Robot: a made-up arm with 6 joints. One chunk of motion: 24 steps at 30 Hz.
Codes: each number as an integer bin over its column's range. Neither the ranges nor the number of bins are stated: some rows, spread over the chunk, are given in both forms.
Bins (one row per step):
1: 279 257 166 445 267 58
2: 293 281 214 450 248 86
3: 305 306 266 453 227 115
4: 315 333 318 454 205 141
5: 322 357 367 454 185 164
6: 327 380 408 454 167 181
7: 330 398 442 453 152 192
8: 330 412 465 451 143 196
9: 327 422 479 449 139 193
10: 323 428 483 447 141 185
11: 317 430 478 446 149 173
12: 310 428 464 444 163 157
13: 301 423 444 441 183 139
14: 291 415 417 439 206 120
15: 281 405 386 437 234 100
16: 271 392 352 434 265 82
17: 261 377 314 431 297 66
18: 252 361 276 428 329 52
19: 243 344 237 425 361 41
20: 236 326 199 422 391 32
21: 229 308 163 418 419 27
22: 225 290 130 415 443 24
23: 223 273 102 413 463 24
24: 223 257 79 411 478 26
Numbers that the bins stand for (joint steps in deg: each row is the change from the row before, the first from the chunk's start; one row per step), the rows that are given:
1: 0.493 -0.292 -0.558 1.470 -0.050 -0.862
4: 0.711 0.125 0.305 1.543 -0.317 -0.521
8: 0.802 0.558 1.139 1.519 -0.584 -0.295
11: 0.723 0.656 1.213 1.478 -0.559 -0.389
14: 0.565 0.574 0.867 1.422 -0.313 -0.607
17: 0.383 0.366 0.282 1.358 0.079 -0.829
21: 0.189 -0.012 -0.575 1.254 0.604 -0.989
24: 0.153 -0.292 -1.052 1.198 0.858 -0.993
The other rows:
2: 0.577 -0.160 -0.286 1.511 -0.132 -0.747
3: 0.650 -0.023 0.010 1.535 -0.223 -0.627
5: 0.753 0.256 0.583 1.543 -0.404 -0.426
6: 0.784 0.382 0.815 1.543 -0.481 -0.356
7: 0.802 0.481 1.008 1.535 -0.546 -0.311
9: 0.784 0.612 1.218 1.503 -0.602 -0.307
10: 0.759 0.645 1.241 1.486 -0.593 -0.340
12: 0.681 0.645 1.133 1.462 -0.498 -0.455
13: 0.626 0.618 1.020 1.438 -0.412 -0.529
15: 0.505 0.519 0.691 1.406 -0.193 -0.689
16: 0.444 0.448 0.498 1.382 -0.059 -0.763
18: 0.329 0.278 0.066 1.334 0.216 -0.886
19: 0.274 0.185 -0.155 1.310 0.354 -0.932
20: 0.232 0.086 -0.371 1.286 0.483 -0.968
22: 0.165 -0.111 -0.762 1.230 0.707 -1.001
23: 0.153 -0.204 -0.921 1.214 0.793 -1.001

